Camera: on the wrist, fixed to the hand. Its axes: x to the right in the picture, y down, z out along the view.
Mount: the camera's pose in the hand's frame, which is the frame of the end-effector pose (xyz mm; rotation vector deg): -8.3 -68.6 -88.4 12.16 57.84 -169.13
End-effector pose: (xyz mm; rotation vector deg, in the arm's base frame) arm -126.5 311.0 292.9 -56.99 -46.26 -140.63
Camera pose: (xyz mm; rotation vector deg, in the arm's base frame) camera -201.9 308.9 209.8 -71.57 42.63 35.15
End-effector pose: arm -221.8 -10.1 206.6 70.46 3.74 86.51
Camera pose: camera -237.8 57.6 118.6 -25.76 96.76 -48.38
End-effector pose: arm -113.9 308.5 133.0 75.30 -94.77 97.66
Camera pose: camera -82.6 407.1 176.3 47.98 69.40 -0.30
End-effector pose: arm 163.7 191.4 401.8 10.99 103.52 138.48
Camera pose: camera 158.0 125.8 310.9 -110.38 18.57 -9.44
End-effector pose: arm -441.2 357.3 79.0 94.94 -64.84 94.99
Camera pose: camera -429.5 468.0 93.0 28.35 90.70 -2.60
